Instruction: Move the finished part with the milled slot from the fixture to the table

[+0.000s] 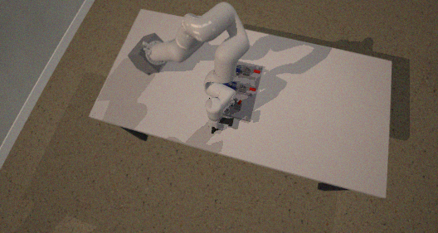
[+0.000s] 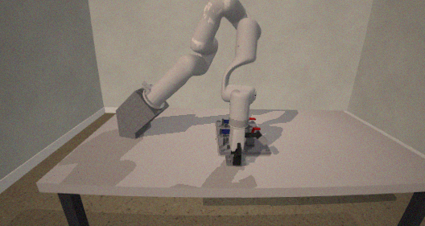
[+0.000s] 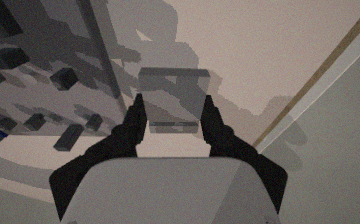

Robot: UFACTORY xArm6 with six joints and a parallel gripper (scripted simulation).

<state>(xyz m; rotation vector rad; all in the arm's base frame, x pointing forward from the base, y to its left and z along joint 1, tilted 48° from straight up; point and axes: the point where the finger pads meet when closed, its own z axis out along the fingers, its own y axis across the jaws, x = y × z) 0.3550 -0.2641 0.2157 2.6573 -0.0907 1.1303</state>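
My hand is 10 mm past the grey finished part and 10 mm above it. From my hand the other things lie so: grey fixture plate 110 mm ahead, 220 mm to the left, 20 mm below.
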